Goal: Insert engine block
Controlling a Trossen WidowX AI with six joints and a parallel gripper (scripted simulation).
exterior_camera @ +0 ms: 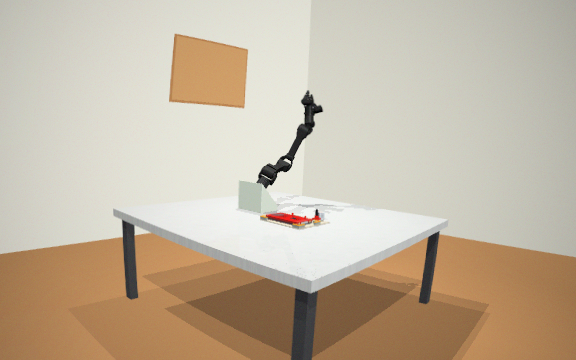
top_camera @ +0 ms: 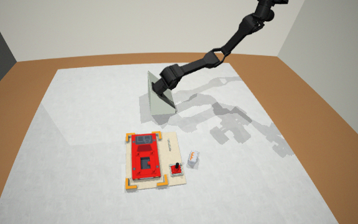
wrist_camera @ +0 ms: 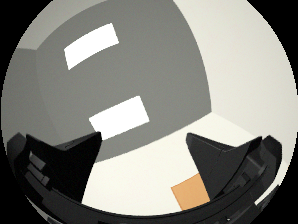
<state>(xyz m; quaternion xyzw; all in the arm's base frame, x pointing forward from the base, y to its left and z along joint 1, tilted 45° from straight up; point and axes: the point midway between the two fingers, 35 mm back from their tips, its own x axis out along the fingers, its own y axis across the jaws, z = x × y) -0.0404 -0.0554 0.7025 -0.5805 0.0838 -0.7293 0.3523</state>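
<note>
The grey engine block lies 68 cm below my gripper tip, 39 cm ahead of it and 34 cm to the right of it.
</note>
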